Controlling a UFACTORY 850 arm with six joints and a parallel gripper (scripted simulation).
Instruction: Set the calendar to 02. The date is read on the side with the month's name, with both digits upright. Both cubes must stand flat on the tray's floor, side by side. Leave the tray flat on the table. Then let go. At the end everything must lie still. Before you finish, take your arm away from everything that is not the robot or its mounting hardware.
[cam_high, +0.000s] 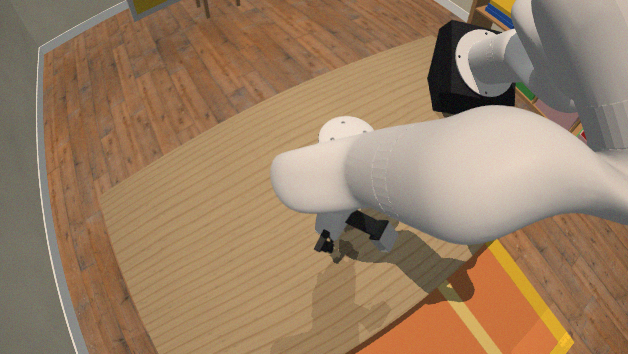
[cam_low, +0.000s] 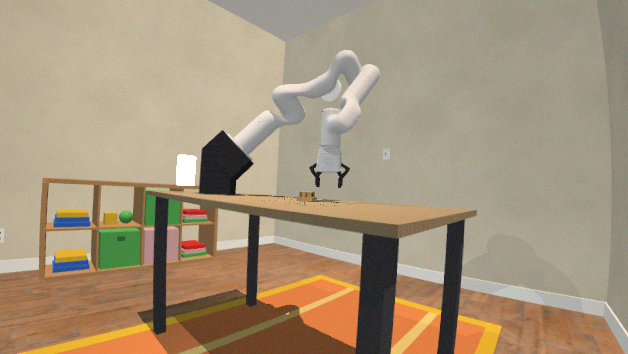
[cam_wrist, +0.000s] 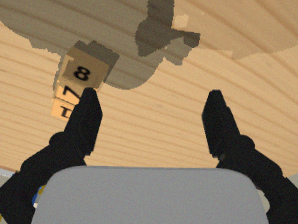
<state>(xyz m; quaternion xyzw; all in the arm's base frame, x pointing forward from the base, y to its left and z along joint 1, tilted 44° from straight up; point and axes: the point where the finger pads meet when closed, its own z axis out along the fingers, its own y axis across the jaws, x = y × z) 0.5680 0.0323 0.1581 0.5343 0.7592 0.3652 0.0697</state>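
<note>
Right now the wooden cube is 80 mm to the right of my hand, 60 mm behind it and 50 mm below it. From my hand the other things lie so: wooden calendar tray: 60 mm to the right, 60 mm below, 60 mm behind.
</note>
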